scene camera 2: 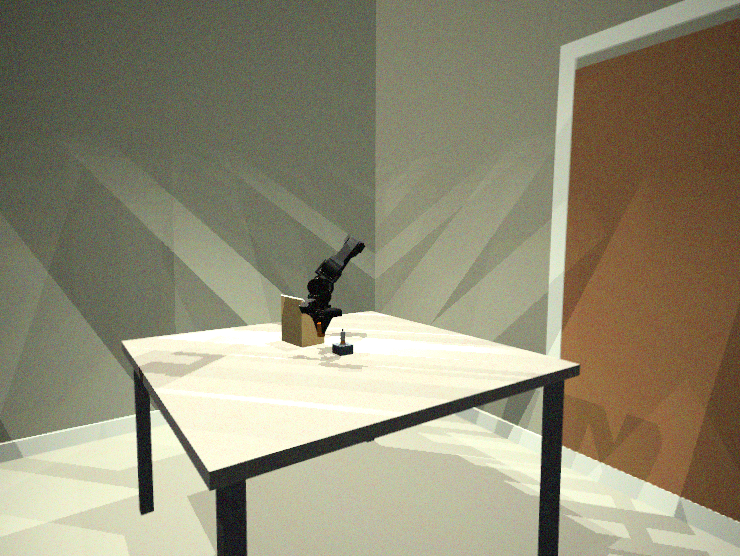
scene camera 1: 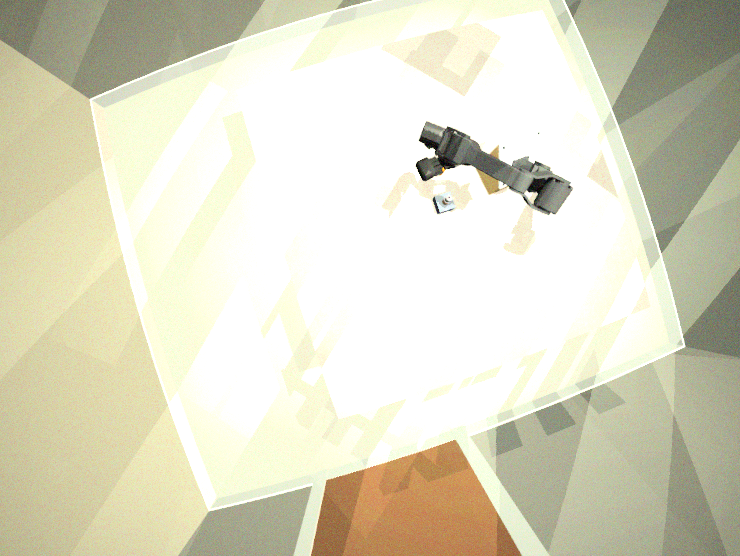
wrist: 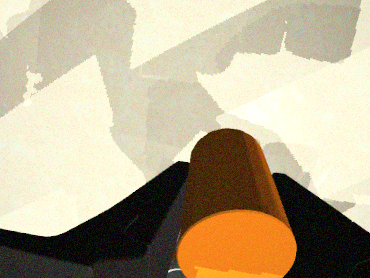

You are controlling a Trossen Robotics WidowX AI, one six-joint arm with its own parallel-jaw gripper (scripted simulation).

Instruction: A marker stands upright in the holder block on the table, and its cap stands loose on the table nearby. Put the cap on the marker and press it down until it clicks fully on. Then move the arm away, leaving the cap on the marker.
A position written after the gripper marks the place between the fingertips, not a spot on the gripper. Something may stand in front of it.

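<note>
An orange cap point(wrist: 233, 214) is carried by the gripper point(scene camera 2: 320, 332), and the wrist view shows the gripper point(wrist: 229, 179) too.
</note>
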